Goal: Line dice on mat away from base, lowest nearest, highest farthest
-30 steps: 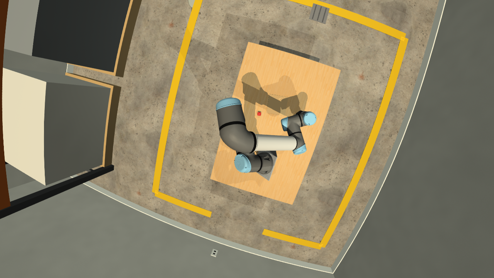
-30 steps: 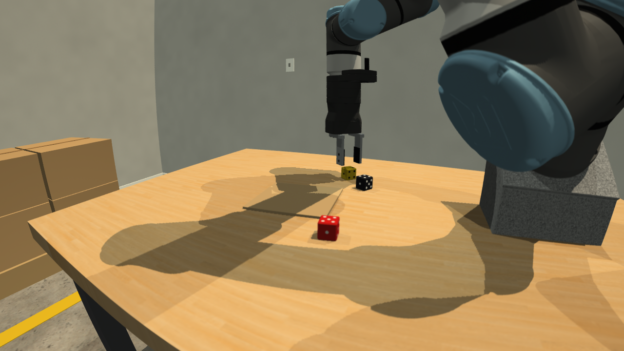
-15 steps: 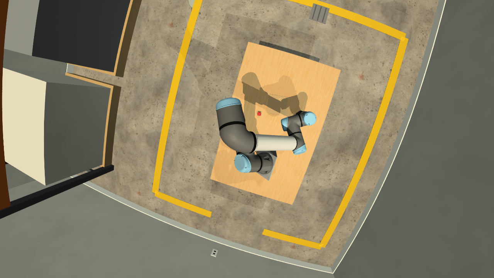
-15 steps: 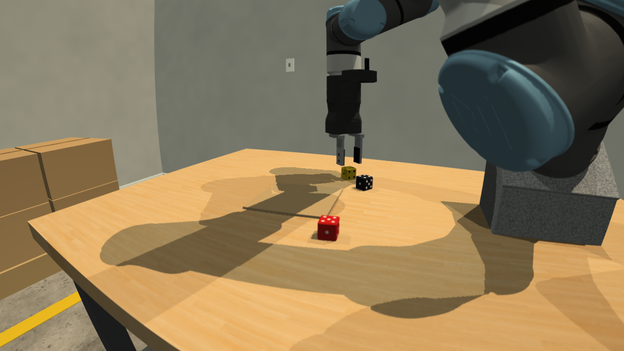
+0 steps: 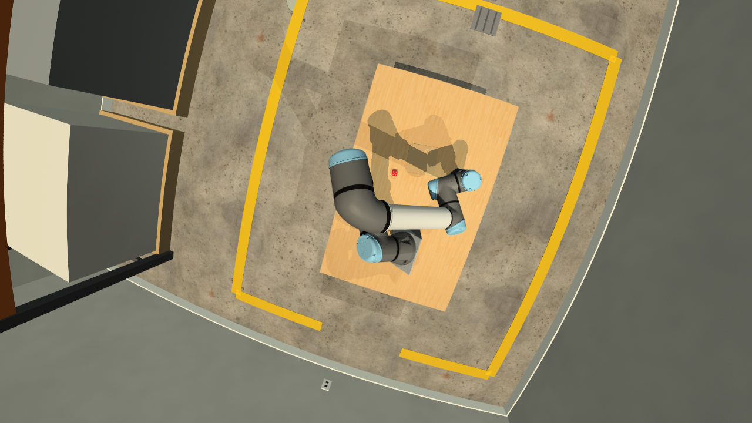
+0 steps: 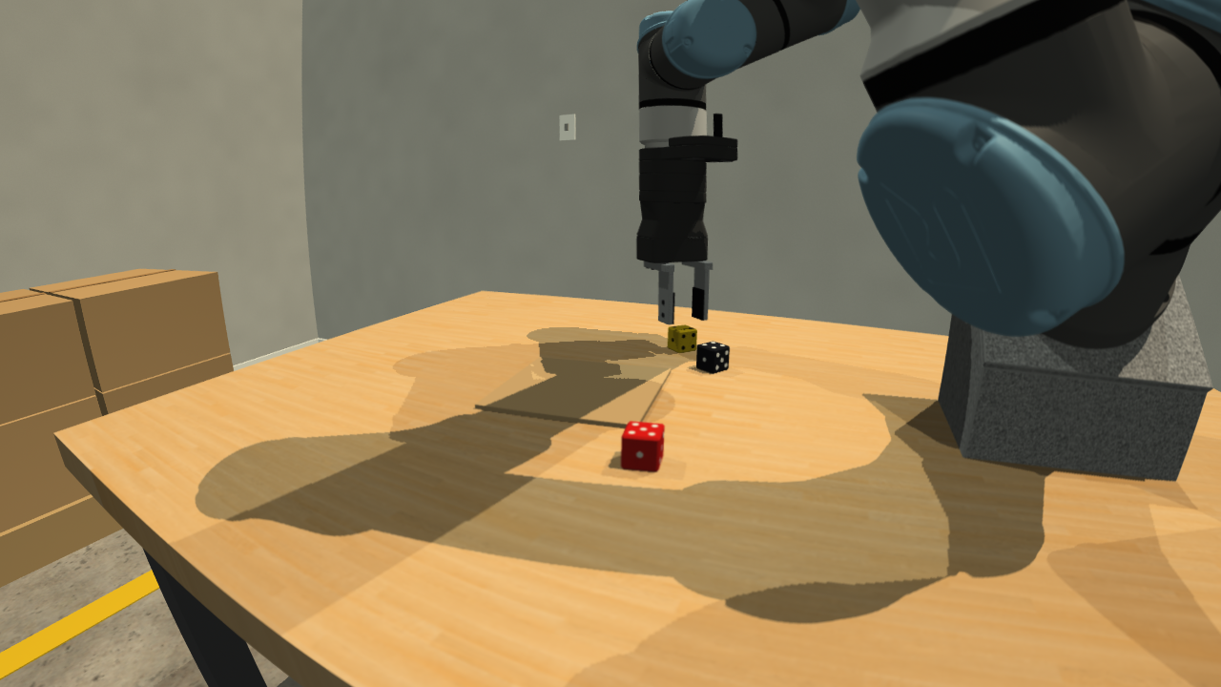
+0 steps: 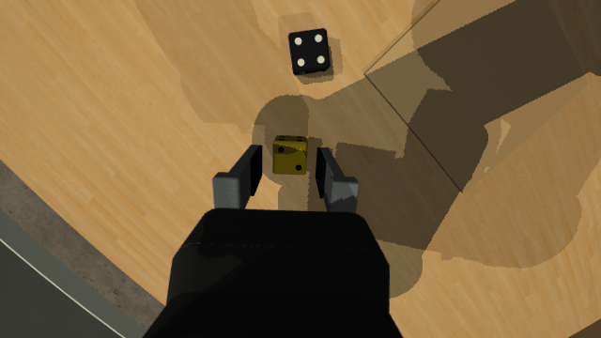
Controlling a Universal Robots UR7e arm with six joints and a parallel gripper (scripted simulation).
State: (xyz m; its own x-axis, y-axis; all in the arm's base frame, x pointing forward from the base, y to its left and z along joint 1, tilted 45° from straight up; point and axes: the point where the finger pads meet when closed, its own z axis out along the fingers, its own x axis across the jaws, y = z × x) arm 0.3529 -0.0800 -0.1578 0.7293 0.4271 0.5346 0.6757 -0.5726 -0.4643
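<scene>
Right now the yellow die is 40 mm below my hand. Also, from my hand: tan mat: 70 mm ahead, 150 mm to the left, 50 mm below; red die: 20 mm behind, 270 mm to the left, 40 mm below; black die: 40 mm behind, 60 mm to the left, 40 mm below.
</scene>
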